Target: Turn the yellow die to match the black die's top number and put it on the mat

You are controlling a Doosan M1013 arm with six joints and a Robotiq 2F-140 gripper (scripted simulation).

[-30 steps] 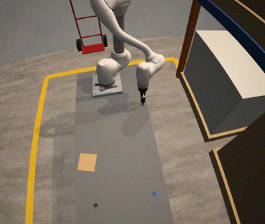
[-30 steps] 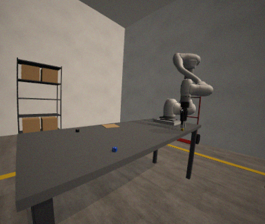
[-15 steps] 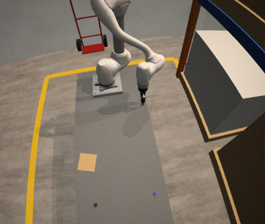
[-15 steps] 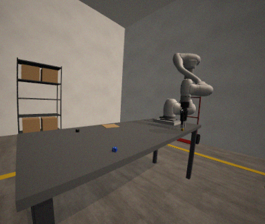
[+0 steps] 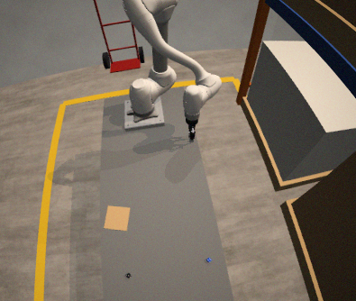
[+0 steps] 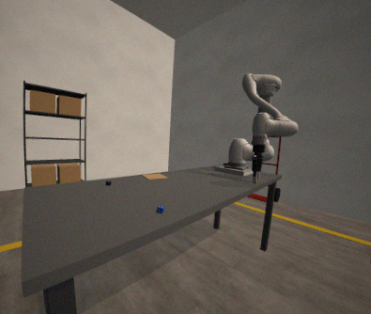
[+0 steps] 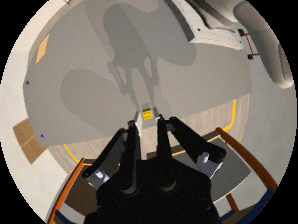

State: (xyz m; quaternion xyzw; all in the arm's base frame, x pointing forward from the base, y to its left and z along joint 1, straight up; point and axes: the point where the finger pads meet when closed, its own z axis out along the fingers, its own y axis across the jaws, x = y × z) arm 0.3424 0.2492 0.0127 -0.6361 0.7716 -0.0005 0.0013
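My hand is 4 cm above the yellow die. From my hand the other things lie so: blue die (76 cm ahead, 16 cm to the right, 4 cm below); then tan mat (38 cm ahead, 59 cm to the right, 5 cm below); then black die (72 cm ahead, 59 cm to the right, 4 cm below).
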